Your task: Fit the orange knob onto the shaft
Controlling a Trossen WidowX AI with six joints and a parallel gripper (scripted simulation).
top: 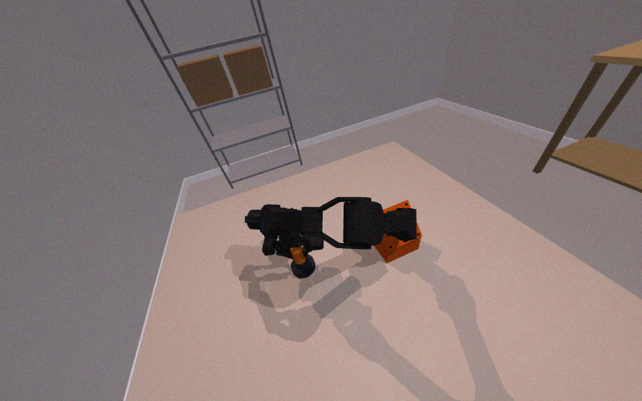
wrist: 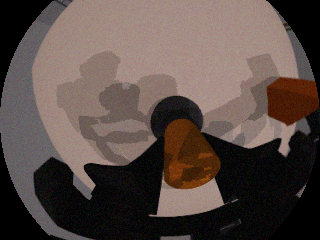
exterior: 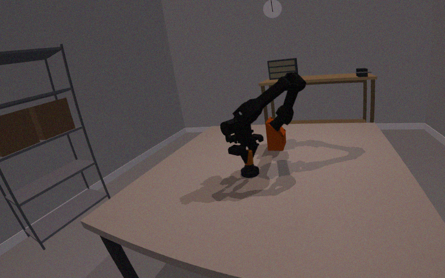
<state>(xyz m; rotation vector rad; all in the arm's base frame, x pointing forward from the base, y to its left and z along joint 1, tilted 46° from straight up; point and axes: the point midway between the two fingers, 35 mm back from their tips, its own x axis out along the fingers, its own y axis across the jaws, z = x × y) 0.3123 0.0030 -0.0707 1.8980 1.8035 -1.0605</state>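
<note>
My gripper tip is now 30 mm above the dark round pedestal. Round my gripper tip: orange knob: 20 mm above.
</note>
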